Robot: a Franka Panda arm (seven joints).
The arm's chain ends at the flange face. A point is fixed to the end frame.
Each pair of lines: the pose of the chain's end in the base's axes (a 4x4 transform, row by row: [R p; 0 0 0 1], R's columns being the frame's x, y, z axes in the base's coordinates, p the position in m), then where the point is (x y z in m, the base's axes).
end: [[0.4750, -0.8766, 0.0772, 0.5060], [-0.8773, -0.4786, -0.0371, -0.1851], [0.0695, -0.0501, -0.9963, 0.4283], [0, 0, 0, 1]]
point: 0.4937 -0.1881 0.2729
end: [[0.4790, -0.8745, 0.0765, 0.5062], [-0.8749, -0.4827, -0.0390, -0.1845], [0.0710, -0.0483, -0.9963, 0.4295], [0, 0, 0, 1]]
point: 0.4938 -0.1879 0.2741
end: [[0.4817, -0.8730, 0.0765, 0.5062], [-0.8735, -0.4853, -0.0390, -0.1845], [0.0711, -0.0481, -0.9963, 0.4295], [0, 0, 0, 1]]
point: 0.4938 -0.1880 0.2741
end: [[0.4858, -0.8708, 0.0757, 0.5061], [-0.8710, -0.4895, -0.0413, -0.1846], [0.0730, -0.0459, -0.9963, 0.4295], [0, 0, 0, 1]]
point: 0.4935 -0.1886 0.2741
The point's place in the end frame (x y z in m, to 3 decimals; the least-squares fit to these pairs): -0.014 0.020 0.154
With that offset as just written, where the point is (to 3 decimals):
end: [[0.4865, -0.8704, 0.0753, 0.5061], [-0.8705, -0.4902, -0.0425, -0.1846], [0.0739, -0.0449, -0.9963, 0.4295], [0, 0, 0, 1]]
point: 0.493 -0.189 0.274
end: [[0.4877, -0.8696, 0.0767, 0.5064], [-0.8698, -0.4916, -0.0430, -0.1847], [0.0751, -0.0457, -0.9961, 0.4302], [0, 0, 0, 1]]
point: 0.494 -0.189 0.275
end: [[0.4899, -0.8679, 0.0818, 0.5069], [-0.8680, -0.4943, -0.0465, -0.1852], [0.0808, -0.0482, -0.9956, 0.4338], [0, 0, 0, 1]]
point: 0.495 -0.190 0.278
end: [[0.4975, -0.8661, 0.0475, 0.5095], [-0.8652, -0.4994, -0.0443, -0.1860], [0.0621, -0.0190, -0.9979, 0.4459], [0, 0, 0, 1]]
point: 0.493 -0.191 0.291
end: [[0.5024, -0.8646, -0.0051, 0.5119], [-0.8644, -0.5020, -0.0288, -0.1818], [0.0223, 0.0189, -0.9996, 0.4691], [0, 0, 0, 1]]
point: 0.487 -0.184 0.315
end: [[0.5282, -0.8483, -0.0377, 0.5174], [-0.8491, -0.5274, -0.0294, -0.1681], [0.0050, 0.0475, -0.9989, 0.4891], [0, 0, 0, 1]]
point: 0.487 -0.171 0.336
